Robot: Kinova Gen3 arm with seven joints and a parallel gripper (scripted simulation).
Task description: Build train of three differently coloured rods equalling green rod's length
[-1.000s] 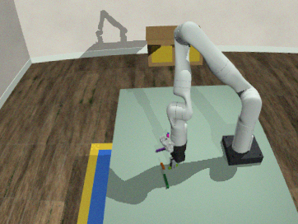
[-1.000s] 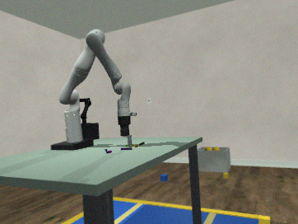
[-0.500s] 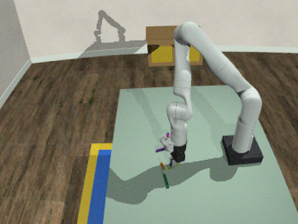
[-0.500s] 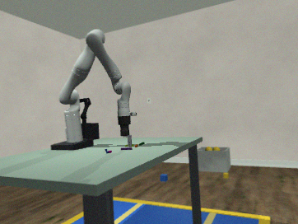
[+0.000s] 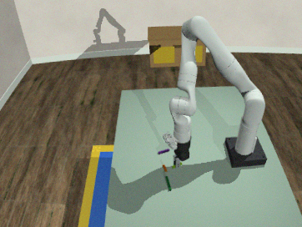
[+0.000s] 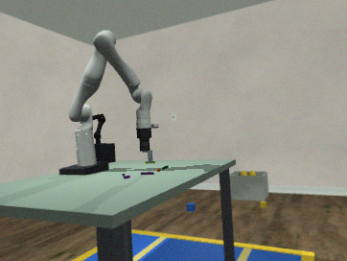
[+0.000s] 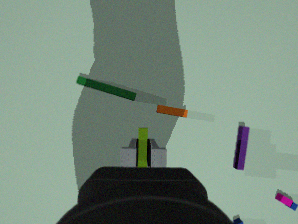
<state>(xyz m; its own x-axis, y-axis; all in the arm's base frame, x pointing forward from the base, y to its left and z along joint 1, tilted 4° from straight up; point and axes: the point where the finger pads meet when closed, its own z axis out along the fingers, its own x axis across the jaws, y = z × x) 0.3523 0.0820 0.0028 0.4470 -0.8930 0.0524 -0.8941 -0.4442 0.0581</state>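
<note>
The magenta rod is 2 cm ahead of my hand, 23 cm to the right of it and 5 cm below it. Round my hand: orange rod: 6 cm ahead, 1 cm to the right, 5 cm below; then lime rod: 1 cm below; then green rod: 4 cm ahead, 8 cm to the left, 5 cm below.
</note>
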